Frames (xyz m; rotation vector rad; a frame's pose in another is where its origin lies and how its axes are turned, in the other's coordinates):
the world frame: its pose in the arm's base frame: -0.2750 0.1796 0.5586 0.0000 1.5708 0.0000
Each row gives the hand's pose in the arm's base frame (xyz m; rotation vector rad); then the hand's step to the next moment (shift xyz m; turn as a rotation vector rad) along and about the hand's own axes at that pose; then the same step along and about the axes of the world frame.
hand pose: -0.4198 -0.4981 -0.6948 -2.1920 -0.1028 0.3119
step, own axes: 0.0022 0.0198 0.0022 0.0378 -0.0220 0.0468
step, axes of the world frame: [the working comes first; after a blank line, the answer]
step, axes of the arm's base frame: 0.0008 -0.0097 -0.0175 0.0252 0.0567 -0.0161

0.0175 -0.0097 0.0008 0.0161 0.0567 0.0252
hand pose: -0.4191 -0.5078 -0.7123 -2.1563 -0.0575 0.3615
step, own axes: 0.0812 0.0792 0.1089 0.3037 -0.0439 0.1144
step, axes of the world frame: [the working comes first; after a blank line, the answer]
step, axes of the arm's base frame: 0.0398 0.0554 -0.1417 0.2625 0.1700 -0.0972

0.1417 0.0554 0.0398 0.0972 0.1700 0.2625
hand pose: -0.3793 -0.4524 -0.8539 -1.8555 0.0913 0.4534
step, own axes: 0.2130 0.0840 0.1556 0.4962 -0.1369 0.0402
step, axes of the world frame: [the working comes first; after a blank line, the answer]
step, axes of the arm's base frame: 0.1316 0.1512 -0.1910 0.4860 0.1630 -0.0621

0.1910 0.1512 0.1316 0.0621 0.1630 0.4860
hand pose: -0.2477 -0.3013 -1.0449 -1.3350 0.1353 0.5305
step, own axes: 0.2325 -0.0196 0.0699 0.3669 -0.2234 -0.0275
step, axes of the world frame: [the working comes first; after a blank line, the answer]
step, axes of the arm's base frame: 0.1977 0.1308 -0.0561 0.4248 0.0498 0.0485

0.0561 0.1308 0.1977 -0.0485 0.0498 0.4248
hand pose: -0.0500 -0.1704 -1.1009 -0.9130 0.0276 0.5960
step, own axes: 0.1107 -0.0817 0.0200 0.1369 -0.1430 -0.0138
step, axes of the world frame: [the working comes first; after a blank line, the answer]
step, axes of the arm's base frame: 0.1289 0.0296 0.0428 0.1889 -0.0117 0.0597

-0.0428 0.0296 0.1289 -0.0597 -0.0117 0.1889
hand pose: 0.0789 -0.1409 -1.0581 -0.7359 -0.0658 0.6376
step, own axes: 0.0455 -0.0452 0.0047 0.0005 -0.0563 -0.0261
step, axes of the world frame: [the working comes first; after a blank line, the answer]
step, axes of the arm's base frame: 0.0590 0.0031 0.0253 0.0367 -0.0472 0.0166

-0.0253 0.0031 0.0590 -0.0166 -0.0472 0.0367
